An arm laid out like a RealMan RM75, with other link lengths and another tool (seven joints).
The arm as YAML. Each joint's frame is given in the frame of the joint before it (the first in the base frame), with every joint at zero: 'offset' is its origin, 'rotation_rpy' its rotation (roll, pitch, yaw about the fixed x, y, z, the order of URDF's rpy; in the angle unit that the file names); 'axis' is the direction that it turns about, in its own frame. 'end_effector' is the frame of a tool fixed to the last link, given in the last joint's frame.
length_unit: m
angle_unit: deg
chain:
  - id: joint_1
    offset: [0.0, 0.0, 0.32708]
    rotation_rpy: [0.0, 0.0, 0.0]
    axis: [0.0, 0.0, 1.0]
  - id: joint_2
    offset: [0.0, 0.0, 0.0]
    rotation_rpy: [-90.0, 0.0, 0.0]
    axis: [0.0, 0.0, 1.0]
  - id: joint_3
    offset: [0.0, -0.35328, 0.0]
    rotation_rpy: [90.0, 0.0, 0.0]
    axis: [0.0, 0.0, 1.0]
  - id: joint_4
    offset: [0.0, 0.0, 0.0]
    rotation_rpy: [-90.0, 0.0, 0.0]
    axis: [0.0, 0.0, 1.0]
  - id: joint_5
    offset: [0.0, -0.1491, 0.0]
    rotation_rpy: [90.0, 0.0, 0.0]
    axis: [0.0, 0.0, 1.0]
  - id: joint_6
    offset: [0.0, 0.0, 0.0]
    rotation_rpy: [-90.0, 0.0, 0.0]
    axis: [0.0, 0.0, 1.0]
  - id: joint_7
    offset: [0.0, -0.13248, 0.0]
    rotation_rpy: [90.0, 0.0, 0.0]
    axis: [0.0, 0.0, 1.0]
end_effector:
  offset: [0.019, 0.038, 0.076]
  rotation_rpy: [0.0, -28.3, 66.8]
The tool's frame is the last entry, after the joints.
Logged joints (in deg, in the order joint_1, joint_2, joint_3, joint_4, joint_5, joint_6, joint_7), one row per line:
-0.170 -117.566 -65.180 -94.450 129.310 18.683 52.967
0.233 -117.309 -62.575 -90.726 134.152 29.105 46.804
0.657 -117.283 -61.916 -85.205 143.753 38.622 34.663
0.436 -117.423 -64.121 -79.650 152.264 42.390 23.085
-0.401 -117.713 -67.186 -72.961 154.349 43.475 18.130
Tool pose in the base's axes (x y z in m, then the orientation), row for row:
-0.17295 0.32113 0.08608 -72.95 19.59 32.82
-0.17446 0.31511 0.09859 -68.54 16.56 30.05
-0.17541 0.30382 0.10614 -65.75 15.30 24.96
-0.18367 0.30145 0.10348 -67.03 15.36 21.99
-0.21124 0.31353 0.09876 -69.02 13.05 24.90
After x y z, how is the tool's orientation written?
As a rotation vector, in degrees.
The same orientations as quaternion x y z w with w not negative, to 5 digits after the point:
-0.58320 0.15661 0.26238 0.75266
-0.55451 0.13398 0.24311 0.78451
-0.53679 0.12491 0.20378 0.80915
-0.54701 0.12535 0.17945 0.80800
-0.56074 0.10602 0.20230 0.79587

